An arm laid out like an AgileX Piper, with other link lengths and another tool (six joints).
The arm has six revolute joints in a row. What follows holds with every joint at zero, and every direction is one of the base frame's. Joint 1 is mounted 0.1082 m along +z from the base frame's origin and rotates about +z. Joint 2 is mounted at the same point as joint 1 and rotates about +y. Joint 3 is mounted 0.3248 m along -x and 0.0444 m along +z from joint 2 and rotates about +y. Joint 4 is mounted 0.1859 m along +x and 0.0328 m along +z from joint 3 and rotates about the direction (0.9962, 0, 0.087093). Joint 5 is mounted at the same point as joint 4 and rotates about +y. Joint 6 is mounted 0.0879 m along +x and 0.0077 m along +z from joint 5 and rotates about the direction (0.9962, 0, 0.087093). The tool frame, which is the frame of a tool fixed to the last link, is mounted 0.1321 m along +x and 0.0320 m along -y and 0.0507 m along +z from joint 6; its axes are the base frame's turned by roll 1.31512, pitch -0.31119 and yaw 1.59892 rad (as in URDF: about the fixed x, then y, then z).
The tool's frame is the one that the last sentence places.
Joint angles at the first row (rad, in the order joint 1, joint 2, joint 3, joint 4, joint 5, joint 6):
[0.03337, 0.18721, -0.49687, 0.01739, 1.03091, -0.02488]
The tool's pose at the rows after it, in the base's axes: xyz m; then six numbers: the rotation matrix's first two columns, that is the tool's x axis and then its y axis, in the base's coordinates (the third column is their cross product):
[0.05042, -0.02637, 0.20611, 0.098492, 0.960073, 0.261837, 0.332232, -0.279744, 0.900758]
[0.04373, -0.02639, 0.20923, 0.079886, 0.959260, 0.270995, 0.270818, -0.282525, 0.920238]
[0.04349, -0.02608, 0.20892, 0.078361, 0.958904, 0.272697, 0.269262, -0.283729, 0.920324]
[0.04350, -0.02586, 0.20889, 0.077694, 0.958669, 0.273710, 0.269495, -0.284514, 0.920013]
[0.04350, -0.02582, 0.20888, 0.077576, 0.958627, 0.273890, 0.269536, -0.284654, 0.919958]
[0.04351, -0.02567, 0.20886, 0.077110, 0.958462, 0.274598, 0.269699, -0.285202, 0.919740]
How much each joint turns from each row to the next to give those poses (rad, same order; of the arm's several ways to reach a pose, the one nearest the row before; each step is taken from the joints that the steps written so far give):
[0.00003, -0.12033, -0.00003, -0.00003, -0.00263, 0.00003]
[-0.00002, -0.06753, 0.00004, 0.00119, -0.00020, -0.00001]
[0.00001, -0.00316, 0.00108, 0.00184, 0.00002, 0.00000]
[-0.00001, -0.00001, -0.00001, 0.00128, 0.00002, 0.00000]
[0.00000, -0.00002, 0.00001, 0.00023, 0.00001, -0.00001]
[0.00002, 0.00001, 0.00001, 0.00087, -0.00002, 0.00002]

